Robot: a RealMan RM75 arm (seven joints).
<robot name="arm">
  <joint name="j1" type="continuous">
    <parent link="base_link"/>
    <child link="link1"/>
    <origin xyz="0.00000 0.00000 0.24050" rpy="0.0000 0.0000 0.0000"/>
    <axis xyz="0 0 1"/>
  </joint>
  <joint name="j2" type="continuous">
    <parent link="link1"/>
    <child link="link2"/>
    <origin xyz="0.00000 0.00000 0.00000" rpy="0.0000 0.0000 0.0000"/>
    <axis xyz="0 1 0"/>
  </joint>
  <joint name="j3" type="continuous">
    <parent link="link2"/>
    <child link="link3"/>
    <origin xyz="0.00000 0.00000 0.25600" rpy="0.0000 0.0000 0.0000"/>
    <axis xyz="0 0 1"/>
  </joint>
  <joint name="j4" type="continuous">
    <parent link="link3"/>
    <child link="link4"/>
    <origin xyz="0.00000 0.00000 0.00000" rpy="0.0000 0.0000 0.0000"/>
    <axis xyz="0 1 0"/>
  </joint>
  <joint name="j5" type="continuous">
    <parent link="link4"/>
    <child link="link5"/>
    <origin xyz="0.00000 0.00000 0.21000" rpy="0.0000 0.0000 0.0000"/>
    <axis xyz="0 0 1"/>
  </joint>
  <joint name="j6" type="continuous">
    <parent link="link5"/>
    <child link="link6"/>
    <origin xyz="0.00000 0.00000 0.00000" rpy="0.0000 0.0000 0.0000"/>
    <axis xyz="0 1 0"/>
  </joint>
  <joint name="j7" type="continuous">
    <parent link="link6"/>
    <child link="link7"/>
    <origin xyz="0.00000 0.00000 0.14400" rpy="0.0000 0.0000 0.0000"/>
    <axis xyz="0 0 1"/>
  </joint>
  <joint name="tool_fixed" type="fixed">
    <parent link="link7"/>
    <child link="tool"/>
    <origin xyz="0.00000 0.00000 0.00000" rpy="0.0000 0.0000 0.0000"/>
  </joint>
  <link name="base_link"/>
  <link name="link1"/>
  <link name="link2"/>
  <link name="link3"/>
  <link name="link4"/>
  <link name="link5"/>
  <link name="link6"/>
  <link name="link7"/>
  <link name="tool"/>
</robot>
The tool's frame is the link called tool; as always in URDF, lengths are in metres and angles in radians. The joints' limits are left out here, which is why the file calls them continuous.
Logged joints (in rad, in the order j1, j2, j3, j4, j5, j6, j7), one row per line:
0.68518 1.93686 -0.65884 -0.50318 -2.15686 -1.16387 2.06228
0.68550 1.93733 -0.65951 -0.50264 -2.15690 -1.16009 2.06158
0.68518 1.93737 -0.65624 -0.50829 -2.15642 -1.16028 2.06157
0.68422 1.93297 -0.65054 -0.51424 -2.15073 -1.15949 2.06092
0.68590 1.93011 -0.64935 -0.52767 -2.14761 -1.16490 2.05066
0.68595 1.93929 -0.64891 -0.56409 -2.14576 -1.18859 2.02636
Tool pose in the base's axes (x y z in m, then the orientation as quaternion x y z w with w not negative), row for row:
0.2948 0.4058 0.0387 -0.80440 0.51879 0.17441 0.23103
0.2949 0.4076 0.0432 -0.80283 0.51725 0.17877 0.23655
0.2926 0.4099 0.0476 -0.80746 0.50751 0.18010 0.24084
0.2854 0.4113 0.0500 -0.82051 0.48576 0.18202 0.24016
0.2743 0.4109 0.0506 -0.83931 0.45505 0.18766 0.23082
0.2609 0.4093 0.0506 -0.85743 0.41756 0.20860 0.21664
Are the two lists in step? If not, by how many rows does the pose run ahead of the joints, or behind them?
The pose runs 2 rows ahead of the joints: the pose in row i belongs to the joints in row i + 2.
